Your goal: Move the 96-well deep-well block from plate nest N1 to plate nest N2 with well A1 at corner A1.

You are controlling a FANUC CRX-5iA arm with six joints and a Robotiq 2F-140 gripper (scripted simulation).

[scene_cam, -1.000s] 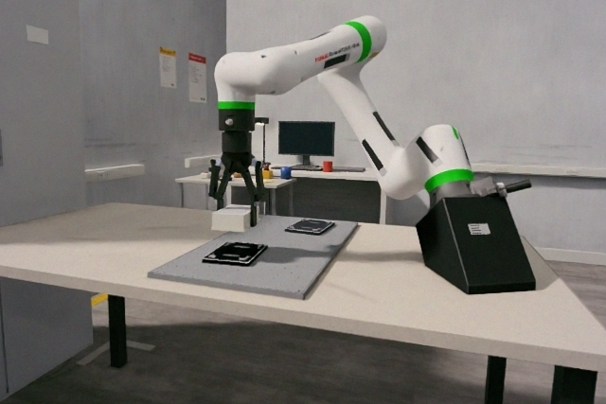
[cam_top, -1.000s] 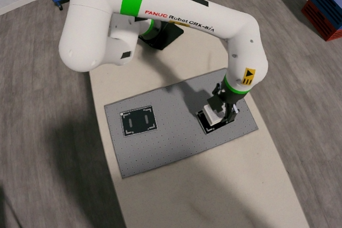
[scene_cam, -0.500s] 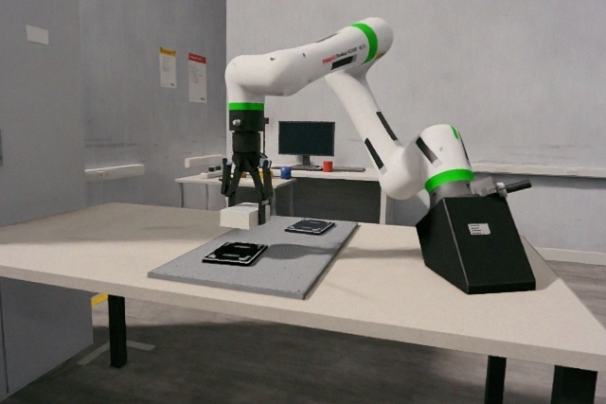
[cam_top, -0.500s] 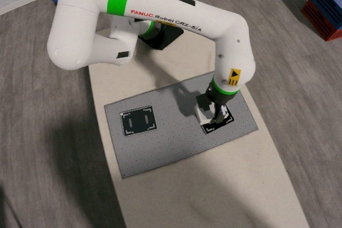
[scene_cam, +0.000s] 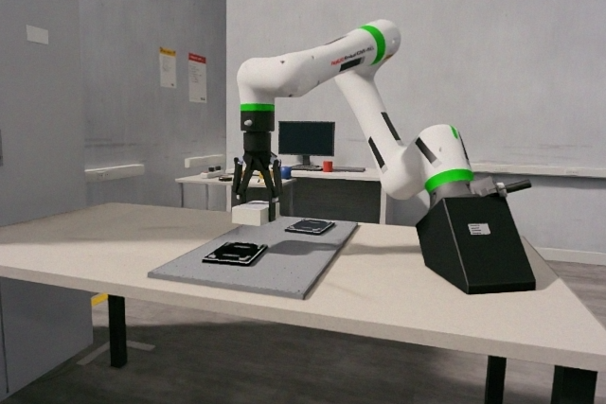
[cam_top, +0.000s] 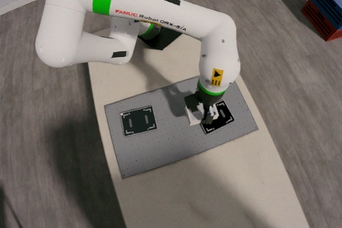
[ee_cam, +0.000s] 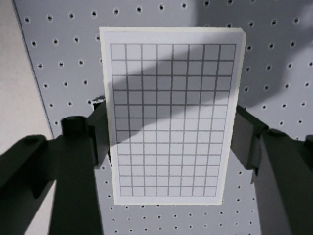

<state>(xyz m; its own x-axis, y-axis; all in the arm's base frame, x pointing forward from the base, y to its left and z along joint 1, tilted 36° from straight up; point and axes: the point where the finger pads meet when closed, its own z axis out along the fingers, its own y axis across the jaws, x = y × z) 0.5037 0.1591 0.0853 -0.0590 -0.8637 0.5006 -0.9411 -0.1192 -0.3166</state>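
My hand is 28 cm to the left of the black plate nest N2, 10 cm above it and 7 cm past it. From my hand the other things lie so: plate nest N1 (10 cm below, 8 cm to the left, 2 cm ahead); white 96-well deep-well block (1 cm below).
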